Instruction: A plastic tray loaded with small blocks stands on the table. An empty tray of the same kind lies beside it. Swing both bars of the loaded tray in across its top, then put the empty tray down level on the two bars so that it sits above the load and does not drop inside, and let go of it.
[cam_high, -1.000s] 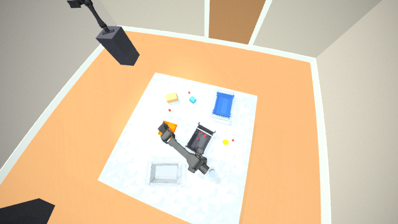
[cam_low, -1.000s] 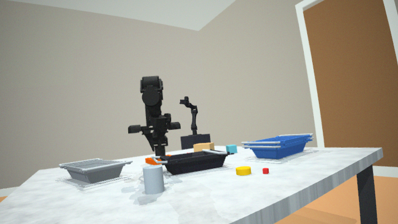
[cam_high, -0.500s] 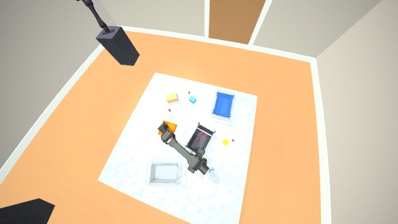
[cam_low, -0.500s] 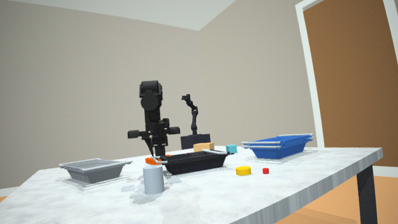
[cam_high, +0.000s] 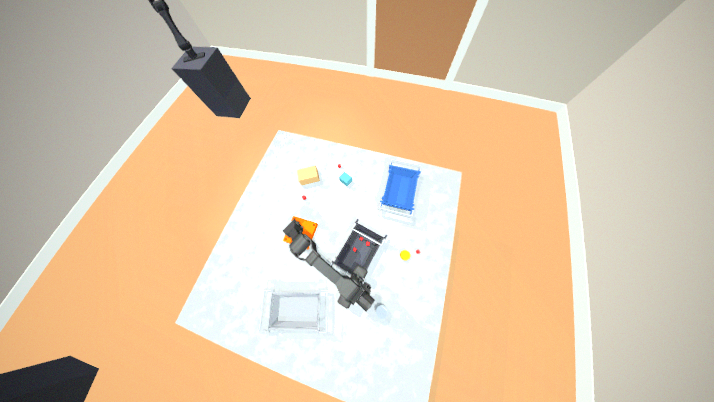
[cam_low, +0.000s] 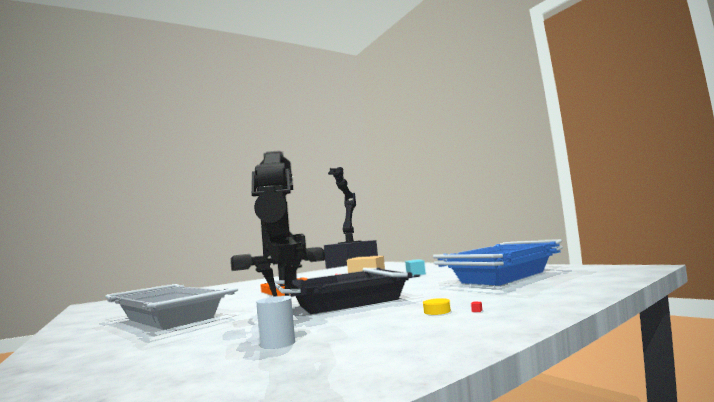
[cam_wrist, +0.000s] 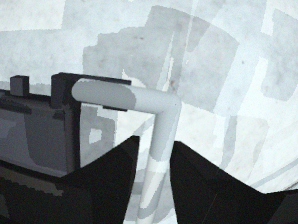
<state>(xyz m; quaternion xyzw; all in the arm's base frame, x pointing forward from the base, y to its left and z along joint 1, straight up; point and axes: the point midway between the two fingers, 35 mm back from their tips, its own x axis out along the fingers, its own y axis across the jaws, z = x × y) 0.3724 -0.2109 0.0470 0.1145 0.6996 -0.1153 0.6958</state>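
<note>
Now: gripper tip 260 mm past the grey tray, 170 mm to the left of it and 10 mm below it. The rest, counted from my gripper tip: cyan cube 580 mm to the left, 170 mm behind, 20 mm below; then grey cylinder 150 mm ahead, 90 mm to the right; then yellow disc 240 mm ahead, 190 mm to the left, 30 mm below.
</note>
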